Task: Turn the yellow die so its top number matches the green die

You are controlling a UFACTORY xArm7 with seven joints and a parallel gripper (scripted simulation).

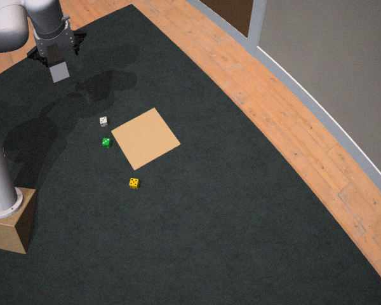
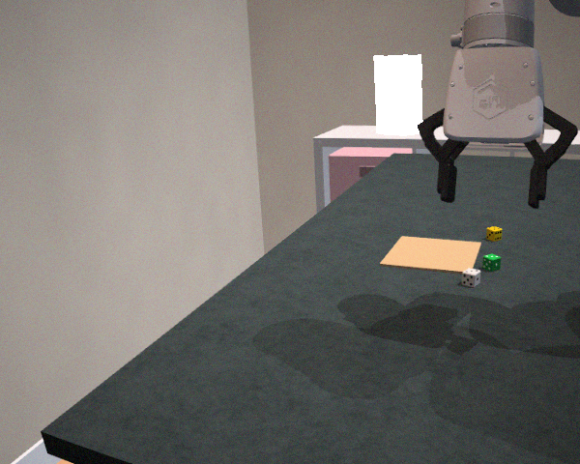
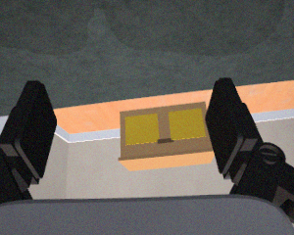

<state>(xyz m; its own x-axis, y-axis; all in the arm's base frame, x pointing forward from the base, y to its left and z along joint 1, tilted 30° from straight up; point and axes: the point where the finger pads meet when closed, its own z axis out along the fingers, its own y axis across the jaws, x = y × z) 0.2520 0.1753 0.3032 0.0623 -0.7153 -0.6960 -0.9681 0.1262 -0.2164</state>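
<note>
Now: hand 60 mm short of the yellow die, 370 mm to the left of it and 160 mm above it. Round my hand: white die: 50 mm ahead, 160 mm to the right, 160 mm below; then green die: 40 mm ahead, 230 mm to the right, 160 mm below; then tan mat: 140 mm ahead, 260 mm to the right, 170 mm below.
</note>
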